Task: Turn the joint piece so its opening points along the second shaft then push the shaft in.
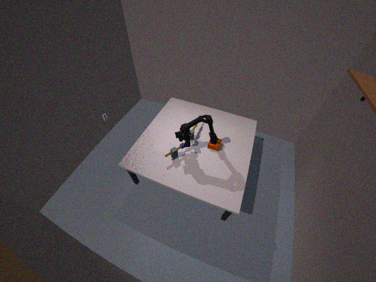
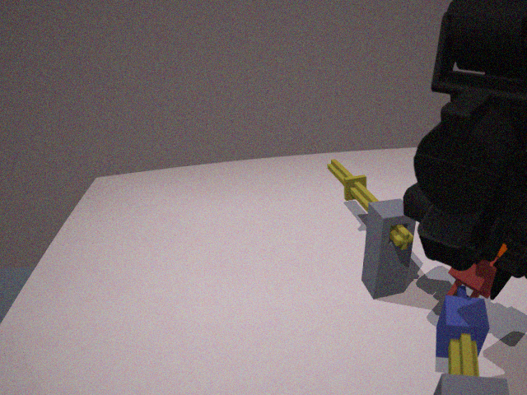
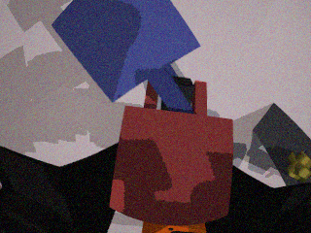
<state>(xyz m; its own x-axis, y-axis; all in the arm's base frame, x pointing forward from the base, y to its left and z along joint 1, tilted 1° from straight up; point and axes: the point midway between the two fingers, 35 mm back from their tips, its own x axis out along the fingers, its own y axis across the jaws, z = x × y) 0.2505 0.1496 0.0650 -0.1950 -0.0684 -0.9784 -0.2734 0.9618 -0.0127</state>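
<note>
My gripper tip is now 20 mm short of the red joint piece and 30 mm below it.
</note>
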